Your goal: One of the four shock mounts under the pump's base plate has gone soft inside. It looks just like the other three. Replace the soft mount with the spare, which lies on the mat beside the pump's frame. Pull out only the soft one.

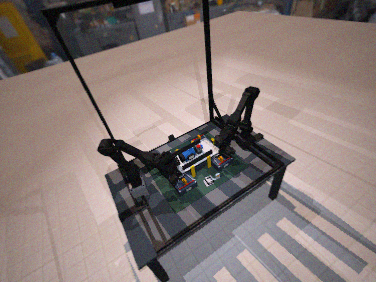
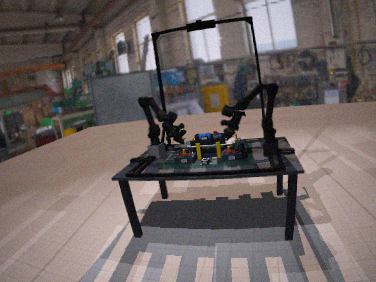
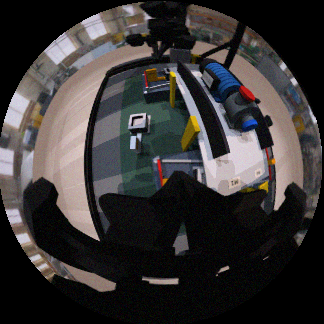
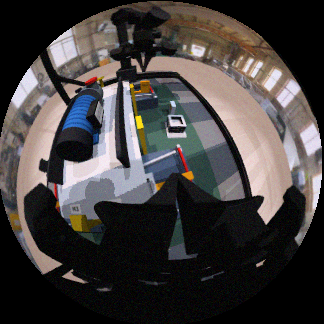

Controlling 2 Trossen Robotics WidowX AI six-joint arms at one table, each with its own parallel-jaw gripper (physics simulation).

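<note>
The pump, blue with a red cap, sits on its white base plate. Blue-grey mount housings with red bars stand at the front corners. The spare mount, a square black-and-white block, lies on the green mat in front of the frame. My left gripper is shut and empty over the plate's M1 corner. My right gripper is shut and empty over the opposite front corner.
Two yellow posts stand along the plate's front edge. A small white block lies beside the spare. A black overhead frame rises behind the table. A raised black rim runs around the table top.
</note>
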